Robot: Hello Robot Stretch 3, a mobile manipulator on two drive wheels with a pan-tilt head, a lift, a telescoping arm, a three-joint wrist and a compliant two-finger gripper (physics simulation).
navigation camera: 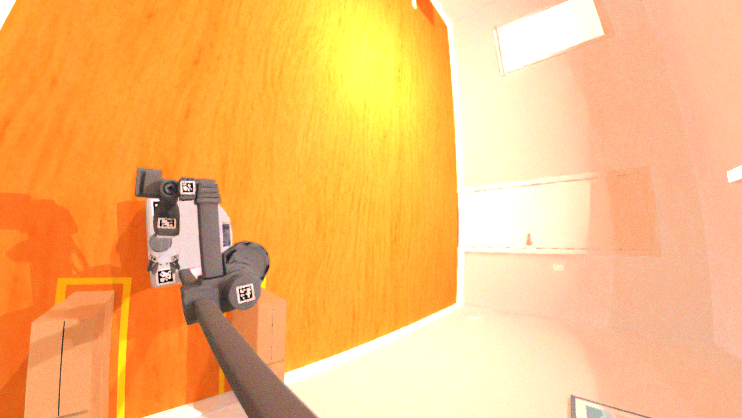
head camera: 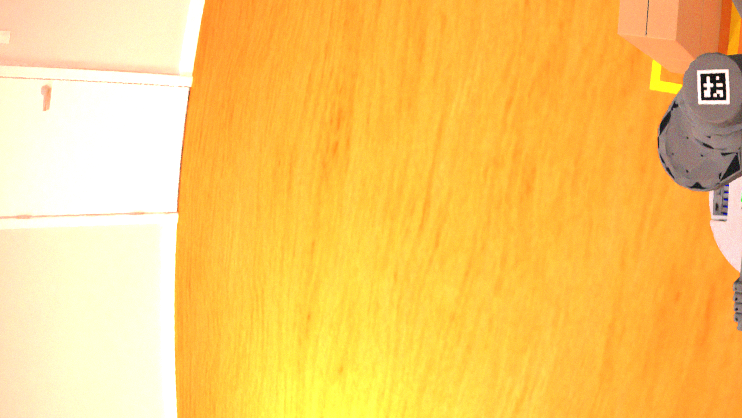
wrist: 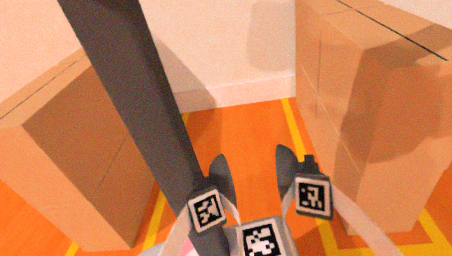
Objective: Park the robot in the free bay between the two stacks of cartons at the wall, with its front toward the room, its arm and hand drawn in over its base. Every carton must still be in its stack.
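Places are measured from the robot's base along level axes (x ahead, y left, z up), in centimetres.
Where they show: gripper, fingertip midpoint: [navigation camera: 163,273]; robot's base, link origin: [navigation camera: 161,240].
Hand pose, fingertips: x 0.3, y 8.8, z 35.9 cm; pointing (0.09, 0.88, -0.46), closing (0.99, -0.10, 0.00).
Each offset is from my fingertips to the top centre of the thing. Level surfaces: height alone.
One carton stack {dy +20.2, dx +25.3, dz +0.2 cm} [navigation camera: 77,358] [wrist: 330,100] stands upright inside yellow floor lines at the wall. The other stack {dy +30.5, dx -32.6, dz +0.2 cm} [head camera: 649,20] [navigation camera: 272,327] [wrist: 55,175] stands on the bay's other side, partly hidden by the robot's head in the navigation view. The bay floor {dz -35.9 cm} [navigation camera: 155,363] [wrist: 250,130] shows between them, running to the wall. My white base [head camera: 729,238] [navigation camera: 189,223] is at the bay's mouth, its wall-side end about level with the stacks' room-side ends. The arm is drawn in and the wrist is folded over the base. My gripper [navigation camera: 164,262] [wrist: 252,167] is open and empty above the base.
The mast [navigation camera: 249,363] [wrist: 135,95] crosses two views. Yellow lines [head camera: 655,77] [navigation camera: 93,281] [wrist: 330,240] edge the stacks. A white door [head camera: 114,145] [navigation camera: 524,218] is in a side wall across the wood floor. A framed picture [navigation camera: 572,407] shows low in the navigation view.
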